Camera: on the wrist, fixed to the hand. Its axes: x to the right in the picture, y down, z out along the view.
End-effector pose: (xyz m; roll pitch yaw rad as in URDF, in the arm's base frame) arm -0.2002 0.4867 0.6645 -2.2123 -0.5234 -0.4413
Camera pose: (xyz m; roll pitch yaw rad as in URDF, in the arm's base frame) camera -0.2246 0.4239 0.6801 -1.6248 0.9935 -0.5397
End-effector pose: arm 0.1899 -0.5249 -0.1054 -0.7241 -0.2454 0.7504
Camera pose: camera 0.2214 -0.5182 -0.1666 -0.2226 0.1194 2.2375
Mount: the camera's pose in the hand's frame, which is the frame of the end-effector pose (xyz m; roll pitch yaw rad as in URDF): 0.0119 0.0313 -0.0605 0.0657 -0.5869 1.5088
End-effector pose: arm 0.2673 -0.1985 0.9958 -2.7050 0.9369 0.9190
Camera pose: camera 0.3348 -0.1990 1.0108 1.9786 0.5787 -1.5540
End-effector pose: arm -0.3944 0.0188 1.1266 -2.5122 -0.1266 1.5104
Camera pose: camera -0.3331 0.0231 1.1583 -2.6412 1.1755 0.3952
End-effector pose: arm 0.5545 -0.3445 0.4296 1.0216 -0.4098 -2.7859
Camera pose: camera 0.5661 -0.4127 0.4299 -1.6400 -1.2107 0.4652
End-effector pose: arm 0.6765 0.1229 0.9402 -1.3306 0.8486 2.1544
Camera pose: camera 0.7335 0.1297 0.9017 1.0116 0.5066 -1.9868
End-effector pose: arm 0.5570 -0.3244 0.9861 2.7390 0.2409 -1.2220
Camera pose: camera 0.5617 -0.3522 1.0492 2.9374 0.1921 -2.7865
